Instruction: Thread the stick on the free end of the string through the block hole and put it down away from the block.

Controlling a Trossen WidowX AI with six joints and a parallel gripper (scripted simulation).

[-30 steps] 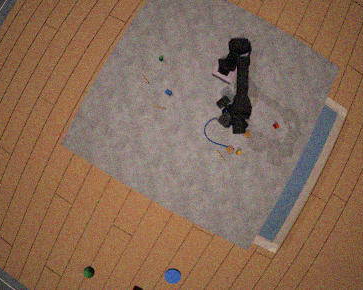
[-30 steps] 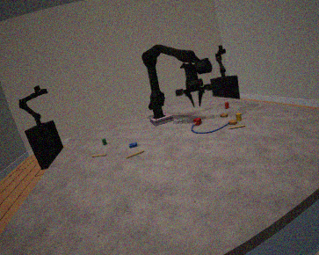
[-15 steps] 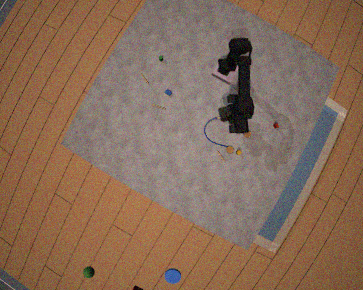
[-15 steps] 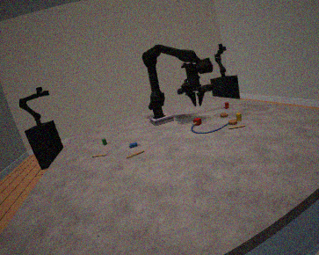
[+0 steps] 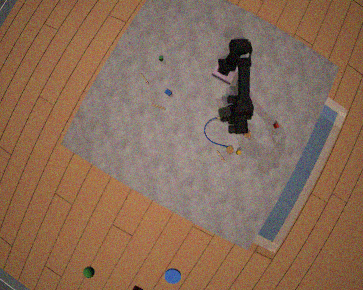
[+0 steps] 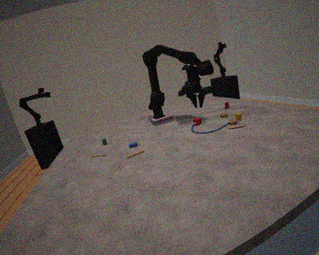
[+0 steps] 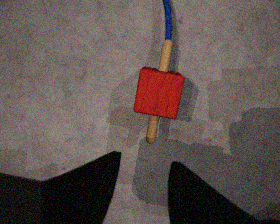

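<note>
Now: the red wooden block 70 mm below my gripper tip, 20 mm to the right of it and 10 mm ahead of it. Also, from my gripper tip: round button: 150 mm ahead, 90 mm to the left, 70 mm below; then yellow piece: 140 mm ahead, 130 mm to the left, 60 mm below; then thin stick: 70 mm below, 40 mm to the right, 20 mm ahead.
</note>
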